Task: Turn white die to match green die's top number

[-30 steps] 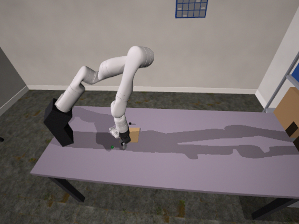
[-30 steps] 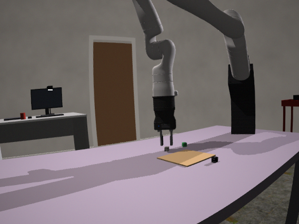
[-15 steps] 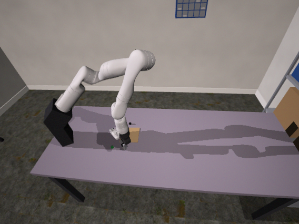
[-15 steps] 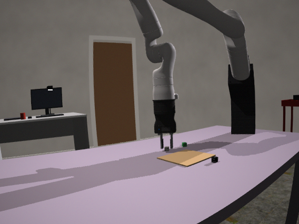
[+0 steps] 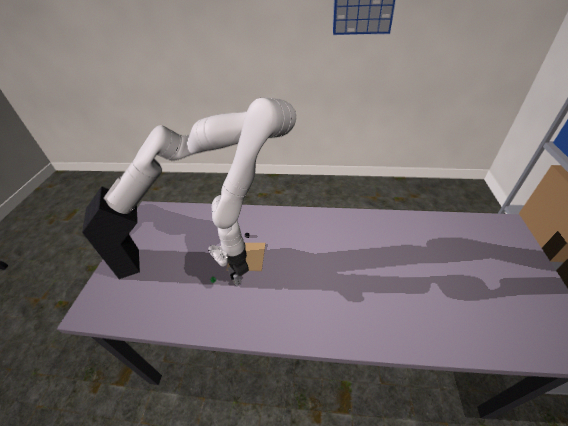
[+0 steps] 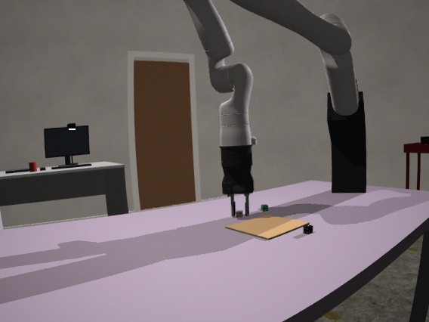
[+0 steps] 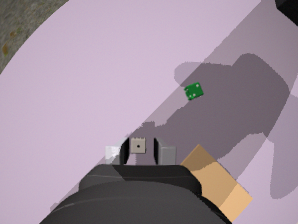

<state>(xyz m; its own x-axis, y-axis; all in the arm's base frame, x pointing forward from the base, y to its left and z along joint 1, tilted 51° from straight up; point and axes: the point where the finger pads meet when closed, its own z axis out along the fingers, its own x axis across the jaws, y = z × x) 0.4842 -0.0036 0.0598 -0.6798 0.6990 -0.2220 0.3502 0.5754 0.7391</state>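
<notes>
My gripper is now 10 mm above the white die. From my hand the other things lie so: tan mat: 20 mm behind, 120 mm to the left, 20 mm below; green die: 80 mm behind, 30 mm to the right, 10 mm below; black die: 70 mm behind, 220 mm to the left, 10 mm below.
</notes>
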